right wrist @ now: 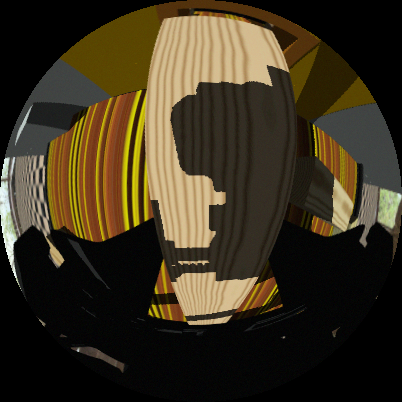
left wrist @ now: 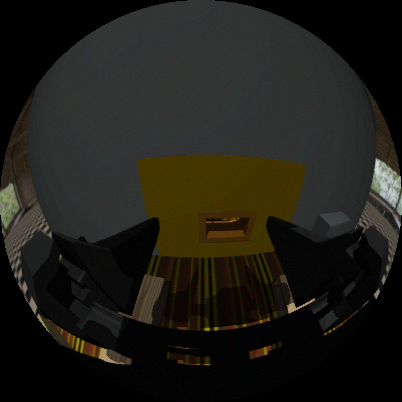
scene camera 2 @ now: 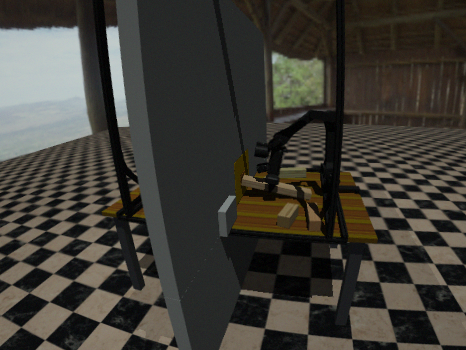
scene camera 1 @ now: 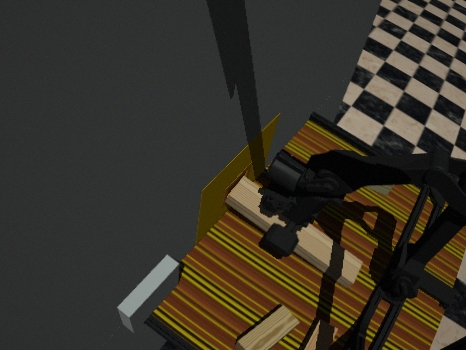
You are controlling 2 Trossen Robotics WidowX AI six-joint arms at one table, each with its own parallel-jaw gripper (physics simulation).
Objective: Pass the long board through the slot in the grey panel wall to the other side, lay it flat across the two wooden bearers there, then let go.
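Frame: origin at the left arm's base, x ahead, y left, z up, level; millimetres.
Seen in the pictures: left gripper, fingertip midpoint: point(left wrist: 214, 222); right gripper, fingertip midpoint: point(right wrist: 214, 216) point(scene camera 2: 269, 189) point(scene camera 1: 282, 229); right arm's base, origin of the base link: point(right wrist: 210, 333) point(scene camera 1: 393, 290).
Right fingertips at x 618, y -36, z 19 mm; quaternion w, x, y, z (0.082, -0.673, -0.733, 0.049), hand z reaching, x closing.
A point is followed by its place in that frame.
The long pale board point(scene camera 1: 320, 243) @(x 707, y -24, z 35 mm) point(scene camera 2: 292, 190) @(x 728, y -57, z 28 mm) point(right wrist: 162, 150) @(x 580, y -65, z 63 mm) is held above the table by my right gripper point(scene camera 1: 286, 220) @(x 618, y -36, z 19 mm) point(scene camera 2: 271, 186) @(x 618, y -36, z 19 mm) point(right wrist: 214, 216) @(x 618, y -36, z 19 mm), which is shut on it near mid-length. Its front end is at the mouth of the brown-framed slot point(left wrist: 202, 227) @(x 431, y 7, z 68 mm) point(right wrist: 302, 46) in the yellow panel point(scene camera 1: 215, 215) @(x 483, y -106, z 25 mm) point(left wrist: 175, 190) @(x 431, y 46, z 137 mm) point(right wrist: 110, 55) on the grey wall point(scene camera 1: 100, 125) @(x 483, y -375, z 509 mm) point(scene camera 2: 190, 125) @(x 482, y -566, z 415 mm) point(left wrist: 200, 90) @(x 433, y 7, z 279 mm). In scene camera 2 that end looks slightly higher. My left gripper point(left wrist: 214, 222) @(x 338, y -3, z 150 mm) is open and empty, facing the slot from the other side. Below it lie two wooden bearers point(left wrist: 149, 297) @(x 315, y 85, z 19 mm) point(left wrist: 283, 291) @(x 312, y -123, z 18 mm), partly hidden by its fingers.
On the right arm's side, two wooden blocks point(scene camera 1: 267, 330) @(x 720, y -258, z 28 mm) point(scene camera 2: 288, 215) @(x 729, y -306, z 28 mm) point(scene camera 2: 314, 218) @(x 829, y -311, z 25 mm) stand near the table edge, and a pale block point(scene camera 2: 292, 173) point(right wrist: 342, 202) lies on the board's other side. A grey block point(scene camera 1: 147, 287) @(x 499, y -347, z 81 mm) point(scene camera 2: 228, 216) @(x 513, y -385, z 48 mm) point(left wrist: 334, 222) @(x 390, y -301, z 82 mm) juts from the wall.
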